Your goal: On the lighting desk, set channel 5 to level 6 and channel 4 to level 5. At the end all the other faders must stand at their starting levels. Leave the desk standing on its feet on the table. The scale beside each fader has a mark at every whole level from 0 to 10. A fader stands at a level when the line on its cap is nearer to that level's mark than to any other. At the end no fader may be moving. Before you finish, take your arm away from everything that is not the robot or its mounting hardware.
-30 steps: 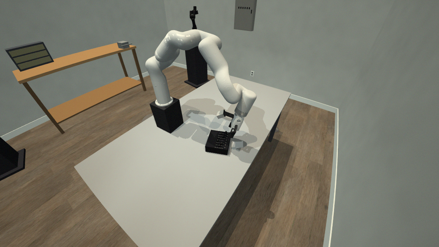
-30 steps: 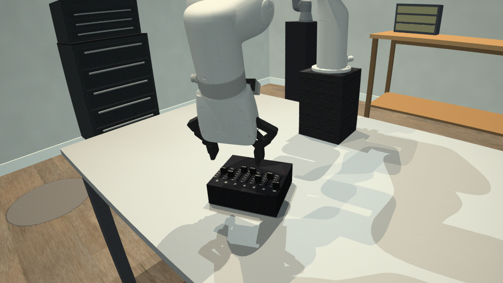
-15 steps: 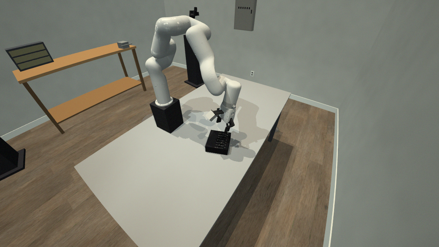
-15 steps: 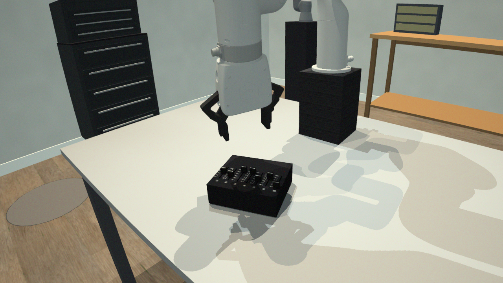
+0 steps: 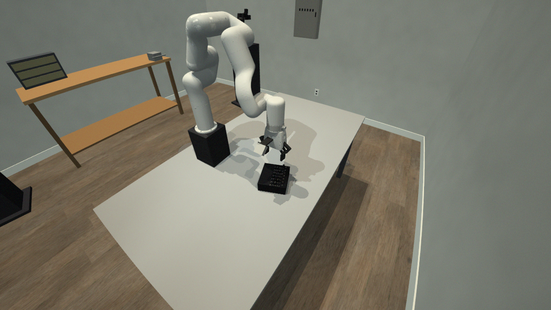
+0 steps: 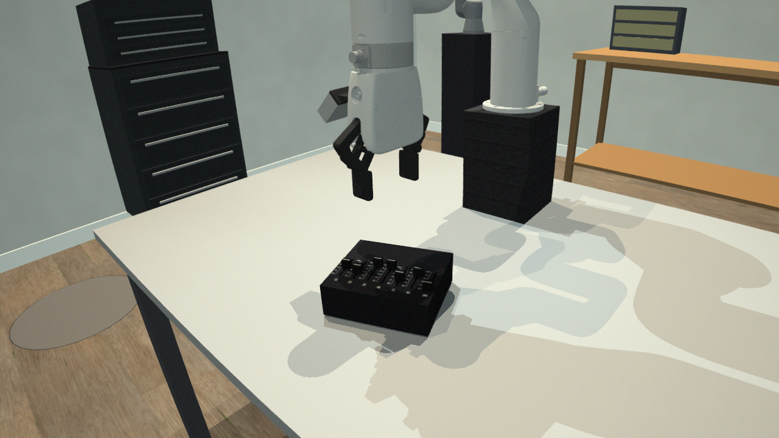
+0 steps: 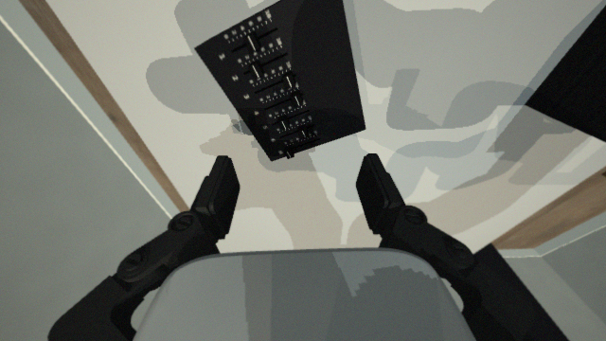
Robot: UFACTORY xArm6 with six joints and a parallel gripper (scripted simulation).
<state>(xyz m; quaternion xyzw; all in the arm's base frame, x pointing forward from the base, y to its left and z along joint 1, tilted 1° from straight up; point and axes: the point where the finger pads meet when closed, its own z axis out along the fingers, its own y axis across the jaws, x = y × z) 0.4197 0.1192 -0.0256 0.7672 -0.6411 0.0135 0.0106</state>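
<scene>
My gripper is now 130 mm above the channel 4 cap. The rest, counted from my hand: channel 5 fader cap: 10 mm ahead, 30 mm to the left, 130 mm below; then channel 3 fader cap: 10 mm ahead, 20 mm to the right, 130 mm below; then channel 6 fader cap: 20 mm behind, 40 mm to the left, 130 mm below.
</scene>
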